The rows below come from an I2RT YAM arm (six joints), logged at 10 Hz.
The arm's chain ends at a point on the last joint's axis. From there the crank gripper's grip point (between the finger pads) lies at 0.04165 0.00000 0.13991 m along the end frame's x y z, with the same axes.
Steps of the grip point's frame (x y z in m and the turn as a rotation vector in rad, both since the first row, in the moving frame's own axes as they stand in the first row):
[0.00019, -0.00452, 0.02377, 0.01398, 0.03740, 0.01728]
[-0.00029, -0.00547, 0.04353, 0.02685, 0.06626, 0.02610]
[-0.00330, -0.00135, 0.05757, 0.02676, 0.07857, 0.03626]
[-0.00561, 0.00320, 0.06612, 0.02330, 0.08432, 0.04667]
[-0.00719, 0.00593, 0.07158, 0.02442, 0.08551, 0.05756]
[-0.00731, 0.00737, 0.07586, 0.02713, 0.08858, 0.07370]
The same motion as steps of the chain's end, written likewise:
[-0.00502, -0.00334, 0.02543, 0.01398, 0.03740, 0.01728]
[-0.00949, -0.00296, 0.04663, 0.02685, 0.06626, 0.02610]
[-0.01419, 0.00064, 0.06130, 0.02676, 0.07857, 0.03626]
[-0.01727, 0.00420, 0.07014, 0.02330, 0.08432, 0.04667]
[-0.01901, 0.00656, 0.07566, 0.02442, 0.08551, 0.05756]
[-0.01954, 0.00759, 0.08010, 0.02713, 0.08858, 0.07370]

